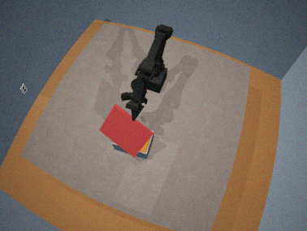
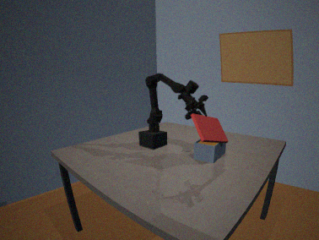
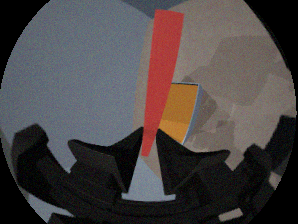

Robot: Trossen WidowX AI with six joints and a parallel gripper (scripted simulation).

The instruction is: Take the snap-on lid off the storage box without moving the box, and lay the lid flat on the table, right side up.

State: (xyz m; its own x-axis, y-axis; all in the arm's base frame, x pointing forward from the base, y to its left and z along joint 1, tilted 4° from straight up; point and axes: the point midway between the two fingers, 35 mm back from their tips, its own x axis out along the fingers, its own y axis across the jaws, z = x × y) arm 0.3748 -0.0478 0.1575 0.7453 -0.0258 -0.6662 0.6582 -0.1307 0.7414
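My gripper tip is now 50 mm short of the red lid, 50 mm above it and 40 mm to the left of it. Also, from my gripper tip: storage box 180 mm below, 40 mm ahead.
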